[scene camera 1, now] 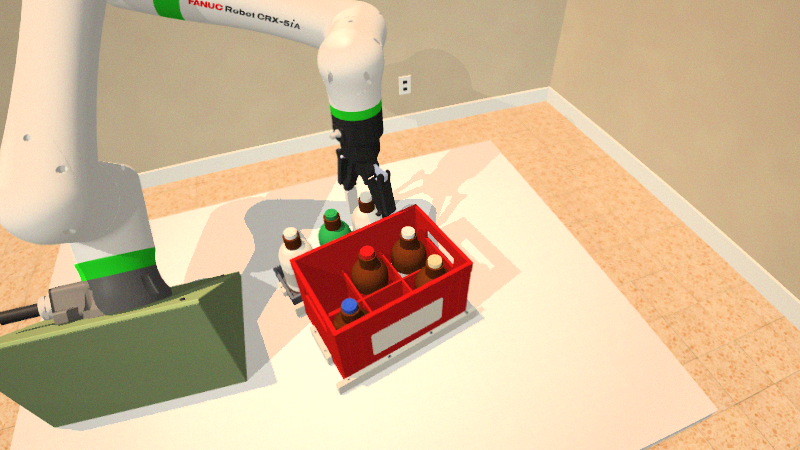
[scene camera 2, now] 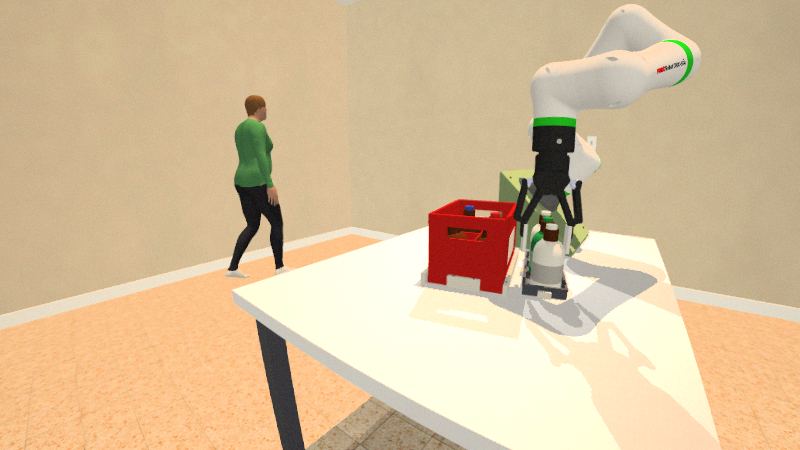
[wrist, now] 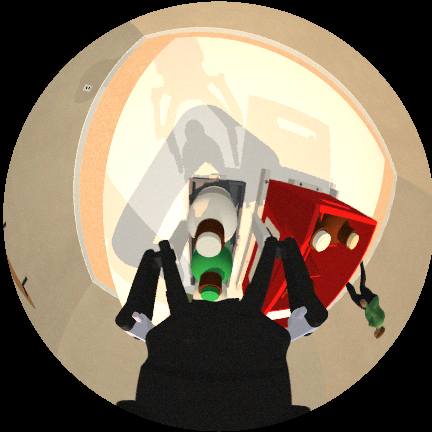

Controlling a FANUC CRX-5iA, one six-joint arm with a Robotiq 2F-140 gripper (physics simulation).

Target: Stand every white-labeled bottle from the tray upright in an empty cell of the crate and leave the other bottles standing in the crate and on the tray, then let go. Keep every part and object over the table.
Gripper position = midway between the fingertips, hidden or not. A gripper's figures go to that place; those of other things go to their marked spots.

Labels:
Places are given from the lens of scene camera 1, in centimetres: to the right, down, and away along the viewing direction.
gripper (scene camera 1: pixel 368 221): -7, -1, 98
red-capped bottle (scene camera 1: pixel 369 273): -6, 9, 84
white bottle (scene camera 1: pixel 293 246): -21, 4, 88

